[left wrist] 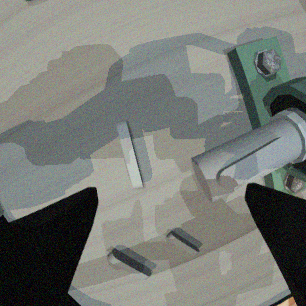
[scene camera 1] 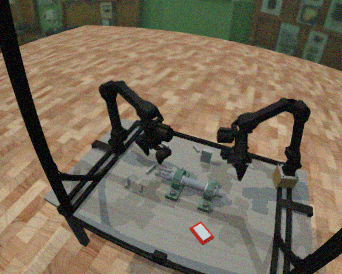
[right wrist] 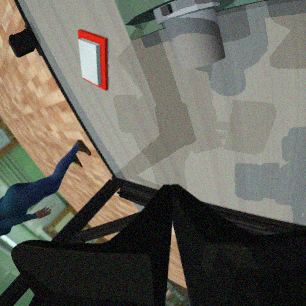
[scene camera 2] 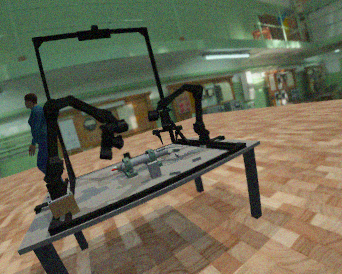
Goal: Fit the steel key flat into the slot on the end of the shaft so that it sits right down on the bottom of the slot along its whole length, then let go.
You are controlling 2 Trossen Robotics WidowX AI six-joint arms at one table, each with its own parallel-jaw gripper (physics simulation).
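Seen in the pictures: left gripper, between the fingertips: [left wrist: 172,193] [scene camera 1: 154,159] [scene camera 2: 169,143]; right gripper, between the fingertips: [scene camera 1: 239,181] [right wrist: 170,191]; left arm's base, origin of its link: [scene camera 1: 118,150] [scene camera 2: 205,143]; right arm's base, origin of its link: [scene camera 1: 288,171] [scene camera 2: 58,195].
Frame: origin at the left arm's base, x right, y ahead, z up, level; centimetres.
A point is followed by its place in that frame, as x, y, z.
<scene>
The grey shaft [scene camera 1: 195,184] {2.0, 46.4, 4.5} [scene camera 2: 140,162] {-1.0, 45.5, 2.4} [left wrist: 250,155] [right wrist: 197,47] {-1.5, 58.1, 4.8} lies in two green bearing blocks. Its slotted end shows in the left wrist view; the slot is seen obliquely and its floor is hidden. A long flat steel bar [left wrist: 131,155] {0.4, 21.8, -0.3} lies on the table off the shaft's end. Two shorter bars, one [left wrist: 132,260] {13.9, 17.4, -1.5} and another [left wrist: 186,239] {13.1, 24.7, -1.7}, lie nearer the left fingers. Which bar is the key is unclear. My left gripper [scene camera 1: 153,156] {1.4, 24.2, 7.5} [scene camera 2: 167,140] {1.4, 24.2, 7.5} [left wrist: 172,193] {1.4, 24.2, 7.5} is open and empty above the bars and shaft end. My right gripper [scene camera 1: 241,177] {-2.5, 63.9, 12.6} [scene camera 2: 105,156] {-2.5, 63.9, 12.6} [right wrist: 170,191] {-2.5, 63.9, 12.6} is shut and empty, beyond the shaft's other end.
Green bearing blocks [scene camera 1: 206,201] {4.6, 53.9, -0.2} [scene camera 2: 129,172] {-7.5, 53.7, 0.7} [left wrist: 252,82] {-3.3, 35.1, 0.0} are bolted around the shaft. A grey block [scene camera 1: 205,156] {-19.7, 42.1, 2.4} [scene camera 2: 155,170] {-22.3, 41.9, 1.7} stands behind it in scene camera 1. A red-edged white pad [scene camera 1: 202,232] {19.6, 59.1, -0.5} [right wrist: 90,61] {18.6, 58.7, -0.5} lies in front. A tan box [scene camera 1: 285,177] {-23.0, 84.9, 6.6} [scene camera 2: 64,206] {-32.6, 83.6, 3.1} is by the right arm's base.
</scene>
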